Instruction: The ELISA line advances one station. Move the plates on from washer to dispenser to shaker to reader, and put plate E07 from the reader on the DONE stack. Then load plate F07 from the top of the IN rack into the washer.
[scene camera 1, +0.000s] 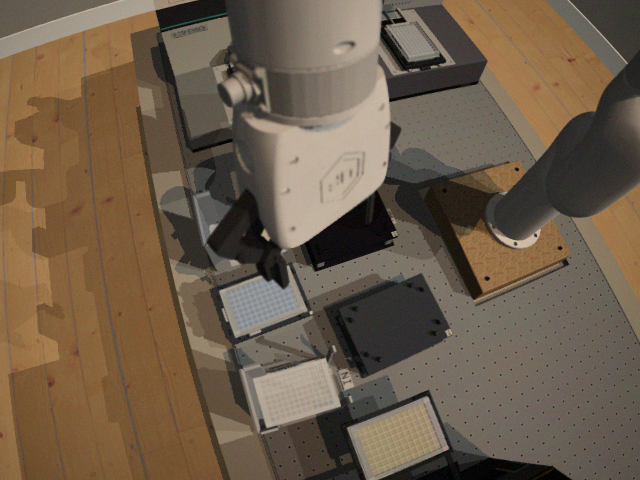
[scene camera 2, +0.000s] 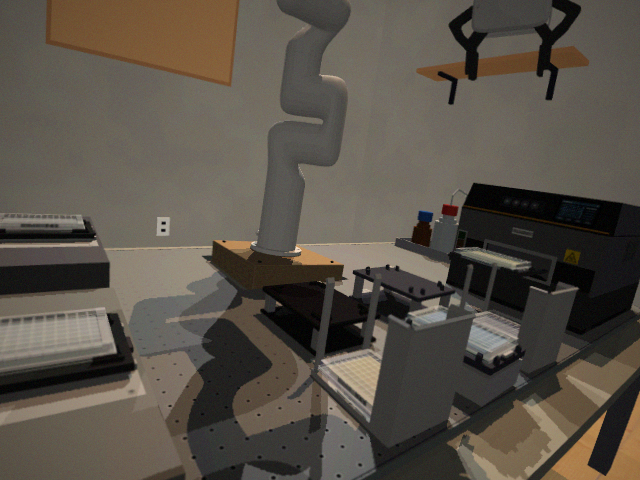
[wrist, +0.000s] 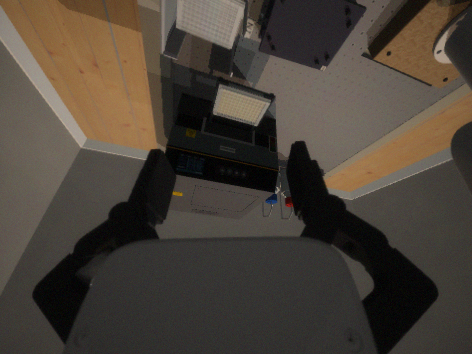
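Seen in the pictures: gripper, fingertip midpoint: (scene camera 1: 317, 244) (scene camera 2: 504, 77) (wrist: 228, 159); arm's base, origin of the base link: (scene camera 1: 512, 220) (scene camera 2: 275, 250).
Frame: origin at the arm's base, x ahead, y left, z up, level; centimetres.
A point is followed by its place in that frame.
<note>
My gripper (scene camera 2: 507, 74) @(x 46.3, y 6.3, z 38.1 cm) (wrist: 228, 159) @(x 46.3, y 6.3, z 38.1 cm) is open and empty, high above the bench. In scene camera 1 it hides much of the middle. A plate with blue wells (scene camera 1: 263, 302) @(x 51.7, y -1.0, z 3.0 cm) sits in a dark nest. A white plate (scene camera 1: 294, 392) @(x 52.0, y 14.4, z -0.4 cm) (wrist: 210, 20) @(x 51.3, y 15.1, z -1.4 cm) tops the rack marked IN. A plate with yellow wells (scene camera 1: 398, 436) @(x 40.6, y 26.4, z 8.7 cm) (scene camera 2: 491, 257) @(x 41.7, y 24.1, z 8.7 cm) (wrist: 241, 105) @(x 40.7, y 25.9, z 8.6 cm) lies on the tray of the black machine (scene camera 2: 547, 227) @(x 45.9, y 37.8, z 15.9 cm) (wrist: 225, 155) @(x 41.4, y 38.0, z 15.8 cm). Clear plates lie on the dark grey machine (scene camera 1: 413, 41) @(x 0.6, y -46.6, z 7.2 cm) and the light grey machine (scene camera 2: 56, 335) @(x 39.1, y -46.5, z 4.2 cm). Another yellow plate (scene camera 2: 356, 372) @(x 48.1, y -17.0, z -1.9 cm) is low in the near rack. Plate names are unreadable.
A black platform (scene camera 1: 351, 242) @(x 33.2, y -6.8, z 0.7 cm) and a dark pegged platform (scene camera 1: 392, 325) @(x 33.0, y 10.1, z 2.1 cm) (scene camera 2: 403, 281) @(x 32.9, y 9.0, z 2.2 cm) (wrist: 312, 30) @(x 31.3, y 9.3, z 2.2 cm) stand between the racks and the arm's wooden base (scene camera 1: 501, 258) @(x 6.7, y 6.2, z -0.1 cm) (scene camera 2: 279, 273) @(x 13.4, y -7.0, z -1.2 cm). The racks have tall side panels (scene camera 2: 421, 377) @(x 57.6, y -18.3, z 3.2 cm) (scene camera 2: 547, 325) @(x 58.4, y 11.2, z 3.6 cm) and thin posts. Capped bottles (scene camera 2: 444, 232) @(x 4.0, y 65.7, z 5.2 cm) stand beside the black machine.
</note>
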